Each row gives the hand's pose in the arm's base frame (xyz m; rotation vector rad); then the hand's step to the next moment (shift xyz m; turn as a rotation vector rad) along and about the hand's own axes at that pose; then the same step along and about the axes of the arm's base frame.
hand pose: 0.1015 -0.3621 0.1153 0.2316 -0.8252 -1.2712
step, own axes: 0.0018 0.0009 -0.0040 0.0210 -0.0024 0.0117
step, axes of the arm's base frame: 0.0034 -0.0025 -0.0015 -0.0083 -0.0165 0.0156
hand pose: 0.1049 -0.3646 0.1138 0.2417 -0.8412 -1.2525
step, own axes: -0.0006 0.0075 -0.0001 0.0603 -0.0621 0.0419
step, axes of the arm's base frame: 0.0055 0.0030 0.0041 -0.0699 -0.0636 0.0178
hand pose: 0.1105 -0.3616 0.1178 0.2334 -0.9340 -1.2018
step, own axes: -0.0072 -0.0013 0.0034 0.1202 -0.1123 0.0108
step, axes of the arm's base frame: -0.0037 0.0068 -0.0022 -0.0790 -0.1447 -0.0027
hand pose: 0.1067 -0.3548 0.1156 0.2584 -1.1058 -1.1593
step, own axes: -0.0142 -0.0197 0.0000 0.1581 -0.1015 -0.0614
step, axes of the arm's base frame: -0.0114 0.0032 -0.0212 -0.0157 -0.1968 -0.0092
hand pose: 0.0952 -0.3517 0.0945 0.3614 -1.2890 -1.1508
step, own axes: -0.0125 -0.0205 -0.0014 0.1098 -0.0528 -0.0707
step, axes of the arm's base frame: -0.0064 0.0006 -0.0232 0.0218 -0.1392 -0.0016
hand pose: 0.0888 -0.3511 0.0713 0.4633 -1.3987 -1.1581
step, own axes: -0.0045 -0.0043 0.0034 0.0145 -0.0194 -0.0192
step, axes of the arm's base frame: -0.0036 0.0031 -0.0052 0.0075 -0.0272 -0.0125
